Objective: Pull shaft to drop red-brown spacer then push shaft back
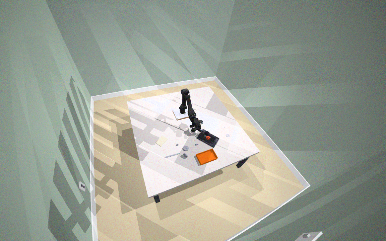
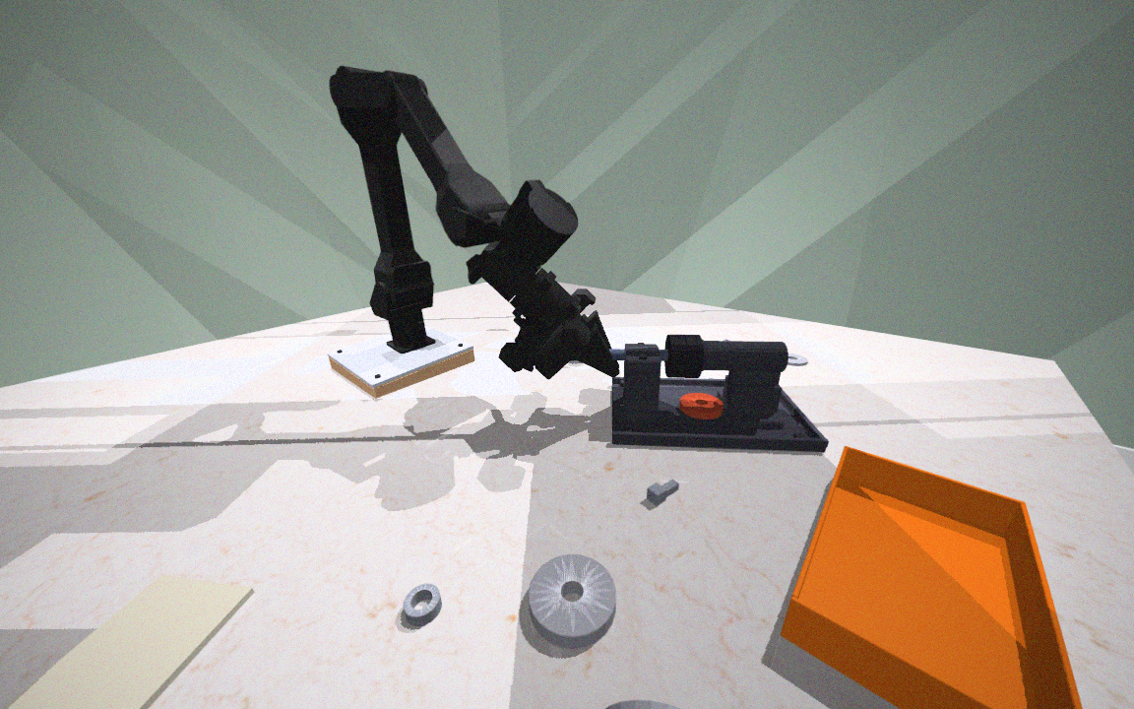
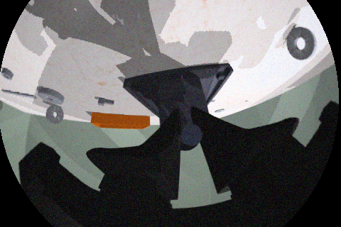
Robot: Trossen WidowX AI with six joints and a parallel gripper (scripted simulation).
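The grey-blue shaft is 3 cm ahead of my gripper tip, 3 cm to the left of it and 2 cm above it. From my gripper tip the other things lie so: orange tray 30 cm ahead, 5 cm to the right, 5 cm below; then pale yellow sheet 3 cm behind, 46 cm to the right, 5 cm below.
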